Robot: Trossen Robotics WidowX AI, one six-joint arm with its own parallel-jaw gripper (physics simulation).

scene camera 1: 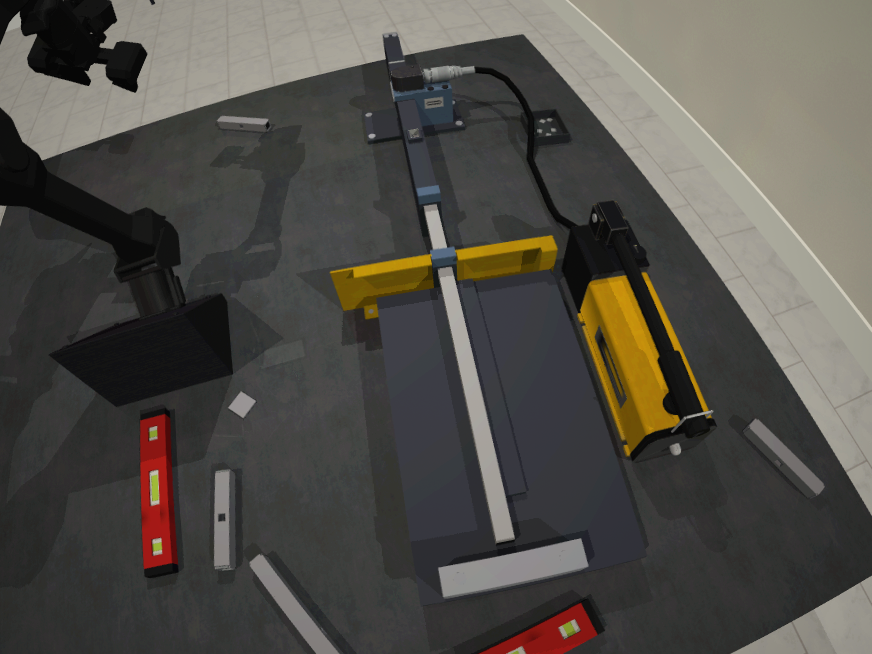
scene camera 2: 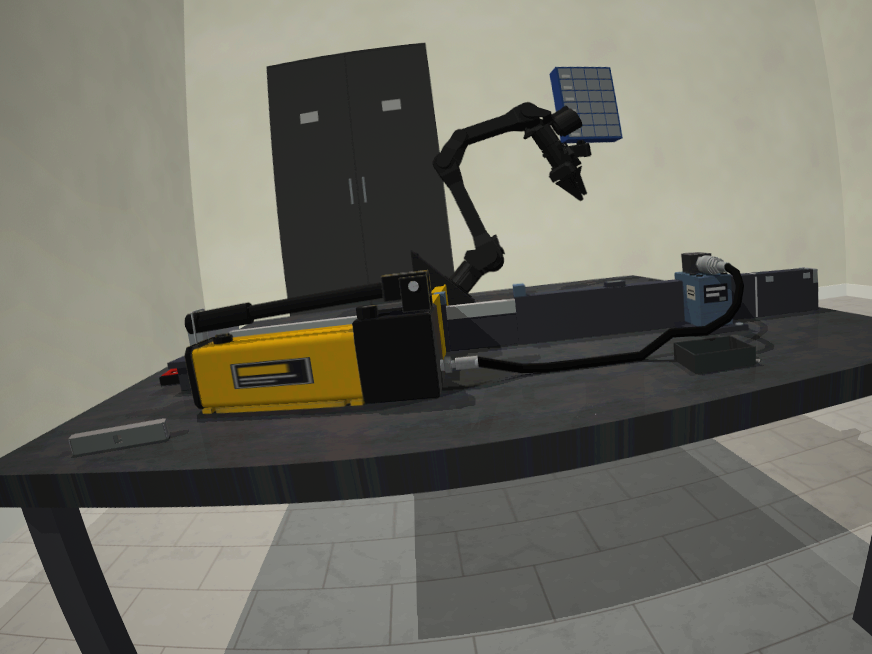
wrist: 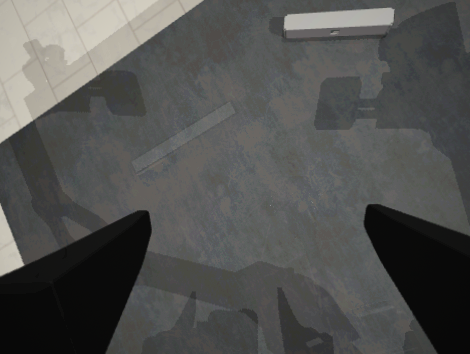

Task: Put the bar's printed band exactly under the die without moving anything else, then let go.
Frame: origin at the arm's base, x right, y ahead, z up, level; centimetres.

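Where they show: gripper, fingertip midpoint: [scene camera 1: 112, 86] [scene camera 2: 583, 197] [wrist: 256, 217]; arm's base, origin of the base link: [scene camera 1: 163, 312] [scene camera 2: 457, 287].
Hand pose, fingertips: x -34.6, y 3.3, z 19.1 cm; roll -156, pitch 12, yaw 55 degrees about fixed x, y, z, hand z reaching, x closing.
Note:
Each offset is from my fingertips to the top centre of the thing. "pt": to the spot under its first point.
A long pale bar [scene camera 1: 475, 401] [scene camera 2: 481, 307] lies lengthwise through the yellow fence, under two blue clips, in line with a dark rail @(pt dx +25.8, dy +43.1, dz -17.8 cm) [scene camera 1: 420, 161] [scene camera 2: 598, 311]. I cannot make out a printed band on it. A blue block @(pt dx +9.2, dy +53.8, dz -20.0 cm) [scene camera 1: 436, 105] [scene camera 2: 706, 301] with a dark head @(pt dx +6.9, dy +49.0, dz -13.7 cm) [scene camera 1: 406, 78] stands at the rail's far part; the die seems to be there, but its underside is hidden. My gripper [scene camera 1: 112, 87] [scene camera 2: 581, 196] [wrist: 256, 217] is open and empty, high above the table's far left part in scene camera 1, well away from the long bar.
A yellow pump @(pt dx +70.6, dy +50.6, dz -17.0 cm) [scene camera 1: 623, 351] [scene camera 2: 281, 366] with a black lever joins the blue block by a black hose [scene camera 1: 529, 144] [scene camera 2: 563, 366]. A short pale bar @(dx -13.6, dy +18.0, dz -23.4 cm) [scene camera 1: 243, 124] [wrist: 340, 22] lies near my gripper. Red levels @(dx +58.4, dy -11.3, dz -24.1 cm) [scene camera 1: 156, 492], another short bar @(dx +66.1, dy -3.0, dz -23.4 cm) [scene camera 1: 222, 520] and a small tray @(dx +19.3, dy +72.2, dz -23.2 cm) [scene camera 1: 556, 136] [scene camera 2: 714, 355] stand around.

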